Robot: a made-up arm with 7 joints. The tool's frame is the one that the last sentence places.
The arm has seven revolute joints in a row. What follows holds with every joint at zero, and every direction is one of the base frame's. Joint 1 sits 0.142 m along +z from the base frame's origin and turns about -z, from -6.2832 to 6.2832 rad. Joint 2 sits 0.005 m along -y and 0.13 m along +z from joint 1 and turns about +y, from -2.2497 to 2.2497 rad. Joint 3 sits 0.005 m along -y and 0.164 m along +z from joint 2 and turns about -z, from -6.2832 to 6.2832 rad. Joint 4 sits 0.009 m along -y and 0.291 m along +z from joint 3 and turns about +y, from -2.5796 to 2.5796 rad. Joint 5 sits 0.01 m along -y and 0.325 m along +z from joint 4 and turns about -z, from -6.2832 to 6.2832 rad. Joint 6 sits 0.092 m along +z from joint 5 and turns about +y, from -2.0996 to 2.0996 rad. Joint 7 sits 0.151 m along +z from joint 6 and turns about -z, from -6.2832 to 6.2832 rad. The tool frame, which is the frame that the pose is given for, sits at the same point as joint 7; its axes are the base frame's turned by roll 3.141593, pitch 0 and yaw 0 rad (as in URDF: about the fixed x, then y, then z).
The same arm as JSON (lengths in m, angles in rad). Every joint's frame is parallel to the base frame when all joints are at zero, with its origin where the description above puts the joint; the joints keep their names.
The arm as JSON. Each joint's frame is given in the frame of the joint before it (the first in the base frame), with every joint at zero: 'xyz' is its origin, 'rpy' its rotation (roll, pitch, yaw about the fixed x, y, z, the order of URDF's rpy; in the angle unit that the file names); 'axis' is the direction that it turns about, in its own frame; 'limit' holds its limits. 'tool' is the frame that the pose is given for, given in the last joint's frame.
{"units": {"length": "m", "angle": "rad"}, "joints": [{"name": "joint 1", "type": "revolute", "origin": {"xyz": [0.0, 0.0, 0.142], "rpy": [0.0, 0.0, 0.0]}, "axis": [0.0, 0.0, -1.0], "limit": {"lower": -6.2832, "upper": 6.2832}}, {"name": "joint 2", "type": "revolute", "origin": {"xyz": [0.0, -0.005, 0.13], "rpy": [0.0, 0.0, 0.0]}, "axis": [0.0, 1.0, 0.0], "limit": {"lower": -2.2497, "upper": 2.2497}}, {"name": "joint 3", "type": "revolute", "origin": {"xyz": [0.0, -0.005, 0.164], "rpy": [0.0, 0.0, 0.0]}, "axis": [0.0, 0.0, -1.0], "limit": {"lower": -6.2832, "upper": 6.2832}}, {"name": "joint 4", "type": "revolute", "origin": {"xyz": [0.0, -0.009, 0.291], "rpy": [0.0, 0.0, 0.0]}, "axis": [0.0, 1.0, 0.0], "limit": {"lower": -2.5796, "upper": 2.5796}}, {"name": "joint 5", "type": "revolute", "origin": {"xyz": [0.0, -0.01, 0.325], "rpy": [0.0, 0.0, 0.0]}, "axis": [0.0, 0.0, -1.0], "limit": {"lower": -6.2832, "upper": 6.2832}}, {"name": "joint 6", "type": "revolute", "origin": {"xyz": [0.0, 0.0, 0.092], "rpy": [0.0, 0.0, 0.0]}, "axis": [0.0, 1.0, 0.0], "limit": {"lower": -2.0996, "upper": 2.0996}}, {"name": "joint 7", "type": "revolute", "origin": {"xyz": [0.0, 0.0, 0.151], "rpy": [0.0, 0.0, 0.0]}, "axis": [0.0, 0.0, -1.0], "limit": {"lower": -6.2832, "upper": 6.2832}}], "tool": {"origin": {"xyz": [0.0, 0.0, 0.0], "rpy": [-3.1416, 0.0, 0.0]}}}
